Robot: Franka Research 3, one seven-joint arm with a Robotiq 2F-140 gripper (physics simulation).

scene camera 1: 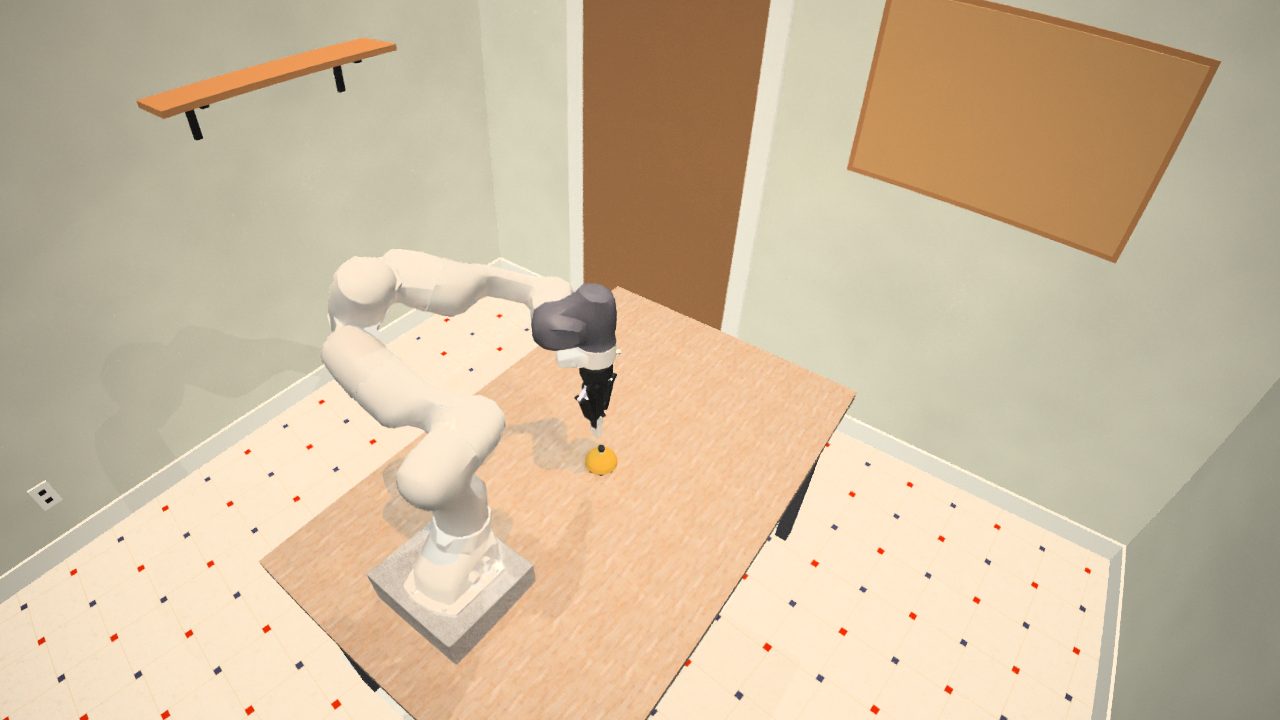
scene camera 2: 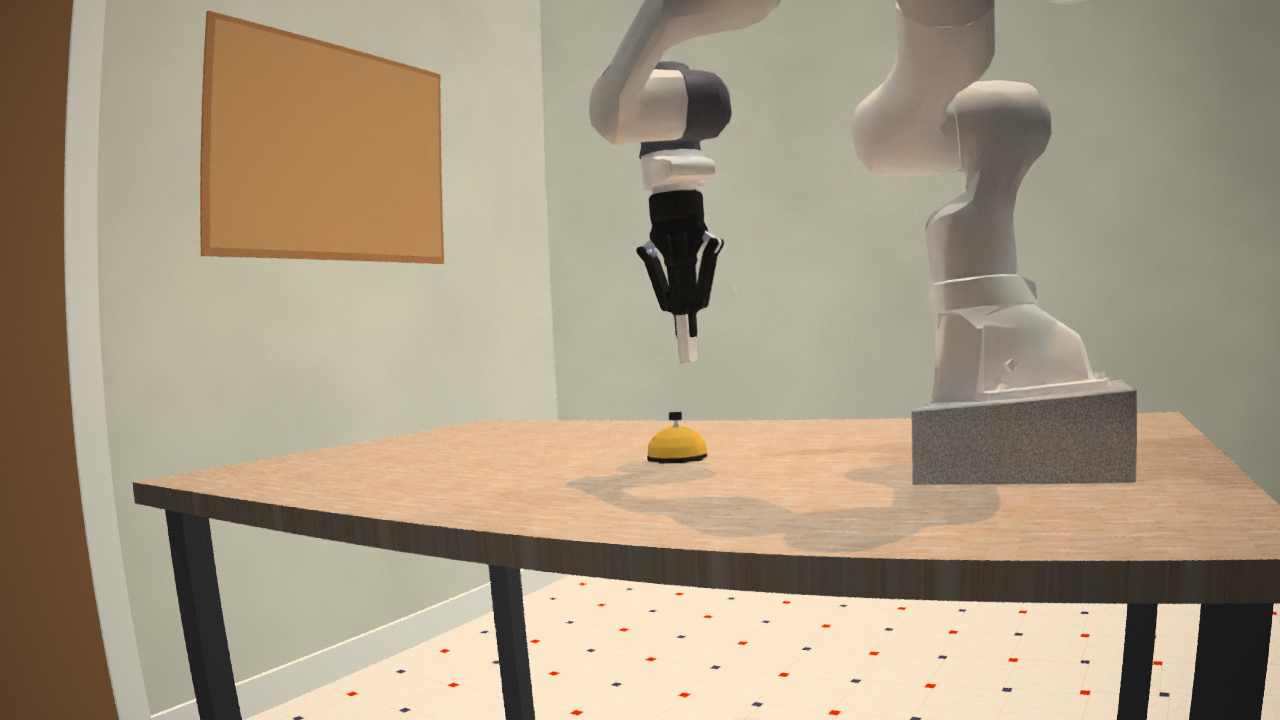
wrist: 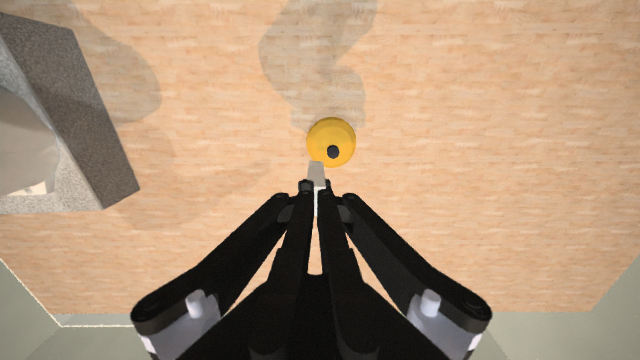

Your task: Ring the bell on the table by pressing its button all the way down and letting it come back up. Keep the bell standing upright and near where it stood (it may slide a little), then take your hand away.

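Observation:
The bell, a yellow dome [scene camera 1: 601, 462] [scene camera 2: 676, 444] [wrist: 327, 135] on a black base, stands upright on the table. Its black button [scene camera 1: 601, 447] [scene camera 2: 675, 415] [wrist: 333, 151] stands up on a thin stem above the dome. My gripper [scene camera 1: 597, 432] [scene camera 2: 687, 360] [wrist: 315, 172] points down and is shut with nothing between its fingers. The fingertips are above the bell with a gap of air over the button, and touch nothing. In the second scene view they are slightly right of the button; in the wrist view they are slightly left of and below it.
The wooden table [scene camera 1: 716, 429] [scene camera 2: 402, 483] [wrist: 475, 150] carries the bell. The arm's grey base block [scene camera 1: 456, 640] [scene camera 2: 1024, 443] [wrist: 95, 135] stands on it, apart from the bell. A wall shelf [scene camera 1: 268, 76] and a cork board [scene camera 1: 1029, 125] [scene camera 2: 322, 143] hang on the walls.

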